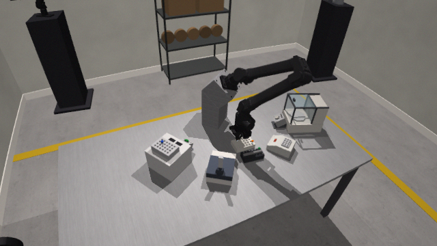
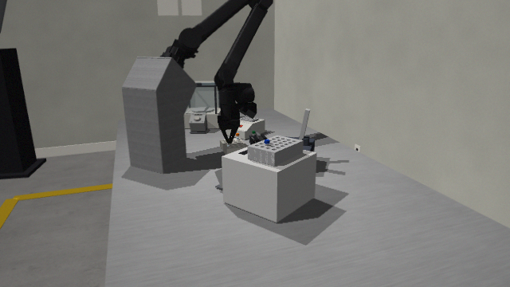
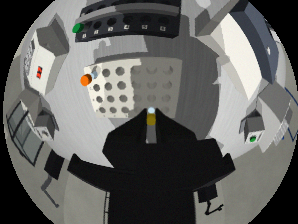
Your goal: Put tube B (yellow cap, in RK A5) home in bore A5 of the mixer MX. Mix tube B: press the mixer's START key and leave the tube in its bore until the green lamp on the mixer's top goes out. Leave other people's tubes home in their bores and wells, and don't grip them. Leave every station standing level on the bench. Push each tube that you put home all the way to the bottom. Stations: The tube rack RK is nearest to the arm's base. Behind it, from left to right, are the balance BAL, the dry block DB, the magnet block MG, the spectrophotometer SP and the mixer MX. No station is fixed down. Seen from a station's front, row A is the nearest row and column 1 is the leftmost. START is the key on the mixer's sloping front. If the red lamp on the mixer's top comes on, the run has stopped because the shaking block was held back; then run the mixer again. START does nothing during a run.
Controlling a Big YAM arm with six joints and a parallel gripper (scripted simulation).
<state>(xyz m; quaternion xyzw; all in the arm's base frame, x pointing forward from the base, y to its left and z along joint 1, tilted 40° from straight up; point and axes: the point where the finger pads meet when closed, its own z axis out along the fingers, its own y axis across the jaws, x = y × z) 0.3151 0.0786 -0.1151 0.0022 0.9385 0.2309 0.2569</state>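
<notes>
My gripper is now 3 cm to the right of the tube rack RK, 3 cm above it and 2 cm short of it. From my hand the other things lie so: black magnet block (13 cm ahead, 5 cm to the left, 3 cm below); then dry block (26 cm to the left, 11 cm ahead, 2 cm below); then green start key (31 cm to the right, 4 cm behind, 2 cm above).
</notes>
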